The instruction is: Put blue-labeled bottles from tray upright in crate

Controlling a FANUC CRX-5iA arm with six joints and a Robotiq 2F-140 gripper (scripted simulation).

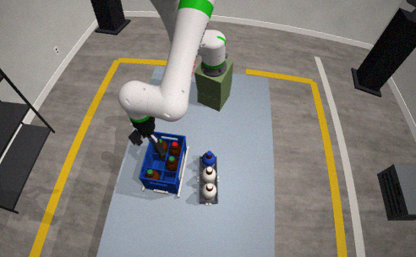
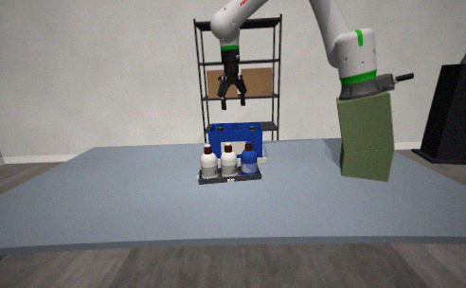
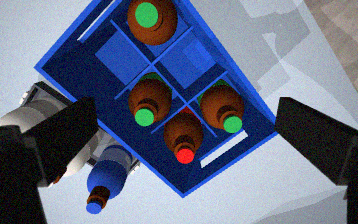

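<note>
My gripper is now 11 cm past the blue-labeled bottle, 24 cm to the right of it and 20 cm above it. The rest, counted from my hand: blue crate 1 cm behind, 3 cm to the left, 20 cm below.
</note>
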